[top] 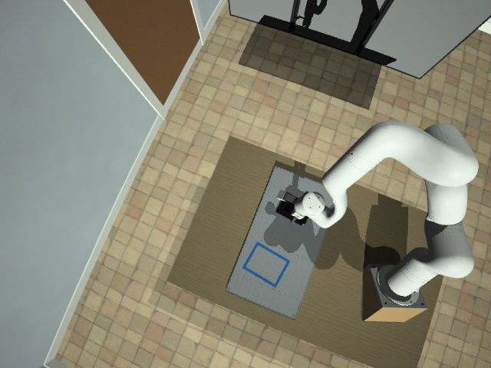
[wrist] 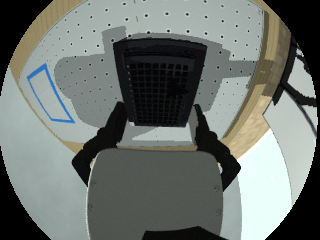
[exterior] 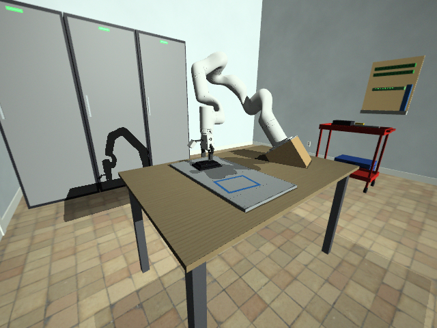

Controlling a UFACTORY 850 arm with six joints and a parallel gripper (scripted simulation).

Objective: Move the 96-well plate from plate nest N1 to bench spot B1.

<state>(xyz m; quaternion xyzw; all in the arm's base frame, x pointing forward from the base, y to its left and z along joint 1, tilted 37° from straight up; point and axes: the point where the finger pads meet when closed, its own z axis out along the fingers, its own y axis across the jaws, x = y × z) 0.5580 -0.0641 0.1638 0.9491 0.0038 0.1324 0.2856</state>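
The black 96-well plate lies 4 cm below my hand. Round my hand: black plate nest 5 cm below.
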